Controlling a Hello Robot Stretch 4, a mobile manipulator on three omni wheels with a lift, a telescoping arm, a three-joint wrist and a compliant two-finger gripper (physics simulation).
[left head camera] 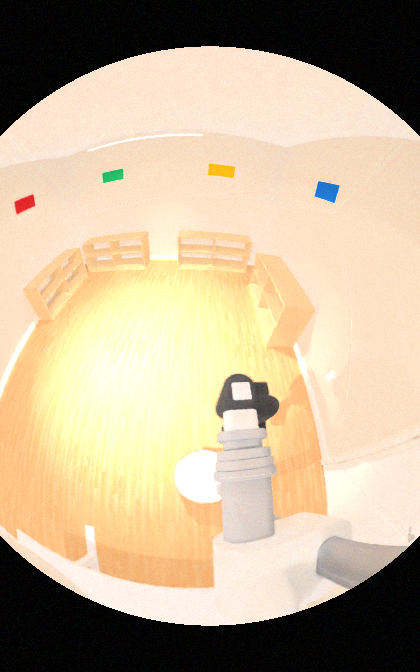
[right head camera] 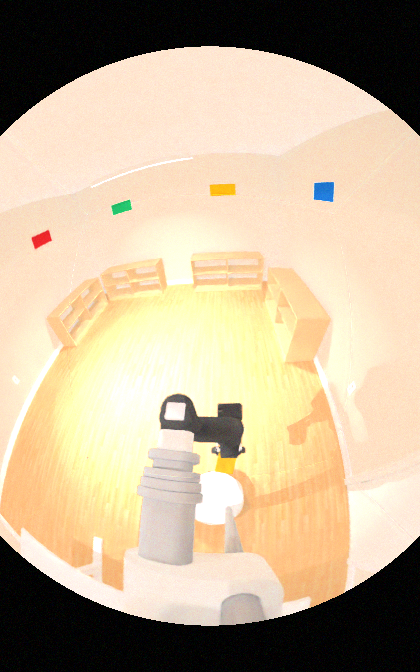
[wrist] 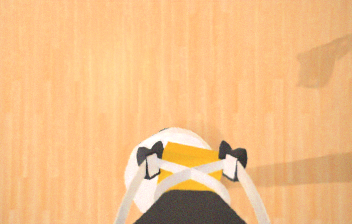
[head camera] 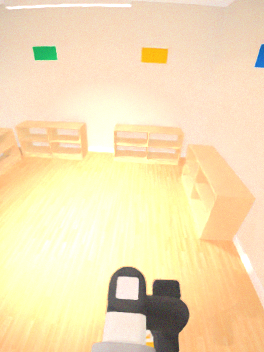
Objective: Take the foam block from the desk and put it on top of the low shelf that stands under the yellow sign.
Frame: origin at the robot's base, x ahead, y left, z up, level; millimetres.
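Seen in the pictures: gripper, between the fingertips: (wrist: 190, 153) (head camera: 153, 344).
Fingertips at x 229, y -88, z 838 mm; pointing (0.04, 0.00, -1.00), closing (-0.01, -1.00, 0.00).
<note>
A point is followed by its place in that frame.
The yellow foam block (right head camera: 225, 465) (wrist: 192, 153) {z 870, x 234, y -89 mm} is held between the two fingertips of my gripper (right head camera: 229, 451) (wrist: 190, 153) {z 838, x 229, y -88 mm}, above the floor and partly over my white round base. In the head camera view a small yellow sliver of the block (head camera: 149, 343) {z 880, x 223, y -72 mm} shows beside the arm. The low wooden shelf (head camera: 148, 128) {z 582, x 3157, y -188 mm} (left head camera: 215, 235) (right head camera: 227, 256) under the yellow sign (head camera: 154, 55) {z 1723, x 3359, y -195 mm} (left head camera: 221, 170) (right head camera: 222, 190) stands against the far wall, well away from the gripper. Nothing is seen on its top. The desk does not show in the head camera view.
A similar shelf (head camera: 232, 185) {z 582, x 1493, y -974 mm} (left head camera: 295, 300) (right head camera: 307, 305) stands nearer along the right wall, close to the yellow-sign shelf's right end. Another shelf (head camera: 52, 124) {z 582, x 3138, y 1575 mm} stands left of it under the green sign (head camera: 45, 53) {z 1719, x 3380, y 1605 mm}. A further shelf (left head camera: 55, 265) stands at the left. Wooden floor lies between.
</note>
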